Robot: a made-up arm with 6 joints.
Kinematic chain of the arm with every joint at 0, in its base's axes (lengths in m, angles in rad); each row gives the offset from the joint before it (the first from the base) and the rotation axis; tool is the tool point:
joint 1: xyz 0 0 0.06 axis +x
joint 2: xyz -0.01 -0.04 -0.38 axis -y
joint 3: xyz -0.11 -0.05 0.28 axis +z
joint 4: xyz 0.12 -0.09 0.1 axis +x
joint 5: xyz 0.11 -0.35 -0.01 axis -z
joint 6: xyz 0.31 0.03 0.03 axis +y
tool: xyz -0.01 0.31 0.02
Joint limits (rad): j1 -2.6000..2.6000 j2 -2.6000..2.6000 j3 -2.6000..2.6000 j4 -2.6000..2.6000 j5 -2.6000..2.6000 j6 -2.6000..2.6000
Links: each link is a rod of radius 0.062 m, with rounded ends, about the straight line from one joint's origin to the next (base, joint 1, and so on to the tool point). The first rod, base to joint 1, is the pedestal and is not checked.
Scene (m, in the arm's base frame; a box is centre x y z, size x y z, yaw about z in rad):
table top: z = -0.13
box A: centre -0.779 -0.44 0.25 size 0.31 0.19 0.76 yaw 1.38
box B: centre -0.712 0.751 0 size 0.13 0.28 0.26 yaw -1.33
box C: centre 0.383 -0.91 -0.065 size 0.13 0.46 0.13 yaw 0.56
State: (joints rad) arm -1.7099 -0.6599 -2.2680 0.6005 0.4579 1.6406
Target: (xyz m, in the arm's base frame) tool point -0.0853 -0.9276 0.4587
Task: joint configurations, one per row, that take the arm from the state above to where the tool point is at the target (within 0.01 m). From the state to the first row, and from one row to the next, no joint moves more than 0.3 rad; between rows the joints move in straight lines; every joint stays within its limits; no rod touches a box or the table.
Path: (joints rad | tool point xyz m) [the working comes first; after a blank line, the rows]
Joints at the target: -1.6670 2.1740 -2.5760 -0.1363 -0.4247 1.7967
Straight joint move there: touches box A.

1: -1.8582 -0.4889 -1.9919 0.7647 0.3479 1.7362 | -0.3742 0.3182 0.5952
2: -2.0066 -0.3178 -1.7158 0.9288 0.2380 1.8319 | -0.2606 0.3241 0.6721
3: -2.1550 -0.1468 -1.4397 1.0930 0.1280 1.9275 | -0.1236 0.3739 0.6585
4: -2.3033 0.0242 -1.1636 1.2571 0.0180 2.0231 | -0.0087 0.4329 0.5545
5: -2.4516 0.1953 -0.8875 1.4213 -0.0919 2.1187 | 0.0523 0.4639 0.3889
6: -2.6000 0.3663 -0.6114 1.5855 -0.2019 2.2144 | 0.0487 0.4444 0.2078
7: -2.4667 0.6245 -0.8920 1.3395 -0.2337 2.1547 | -0.1740 0.4322 0.3491
8: -2.3334 0.8828 -1.1727 1.0935 -0.2656 2.0950 | -0.3561 0.3058 0.5216
9: -2.2001 1.1410 -1.4534 0.8476 -0.2974 2.0354 | -0.4644 0.0785 0.6729
10: -2.0668 1.3992 -1.7340 0.6016 -0.3292 1.9757 | -0.4829 -0.2117 0.7576
11: -1.9336 1.6575 -2.0147 0.3557 -0.3610 1.9160 | -0.4128 -0.5118 0.7488
12: -1.8003 1.9157 -2.2954 0.1097 -0.3929 1.8564 | -0.2706 -0.7660 0.6426
13: -1.6670 2.1740 -2.5760 -0.1363 -0.4247 1.7967 | -0.0853 -0.9276 0.4587

